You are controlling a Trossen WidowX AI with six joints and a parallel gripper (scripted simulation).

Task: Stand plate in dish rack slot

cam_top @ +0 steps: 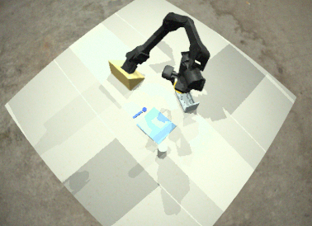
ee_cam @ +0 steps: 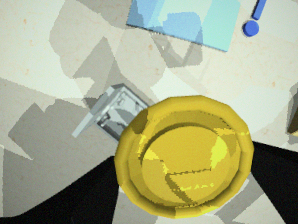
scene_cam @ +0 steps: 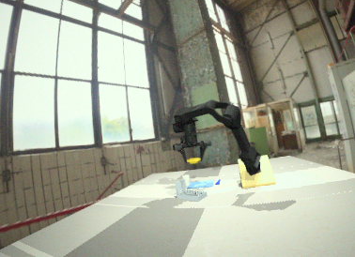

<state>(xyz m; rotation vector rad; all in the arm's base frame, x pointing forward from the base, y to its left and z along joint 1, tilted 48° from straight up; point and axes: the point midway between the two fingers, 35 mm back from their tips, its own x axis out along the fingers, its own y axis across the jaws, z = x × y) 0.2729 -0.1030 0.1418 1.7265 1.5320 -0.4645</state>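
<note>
The grey dish rack is 14 cm below my gripper tip, 4 cm to the left of it and 3 cm ahead of it. Also, from my gripper tip: blue utensil 16 cm below, 15 cm to the right, 12 cm behind; light blue mat 17 cm to the right, 16 cm below, 1 cm behind; yellow plate 1 cm above.
</note>
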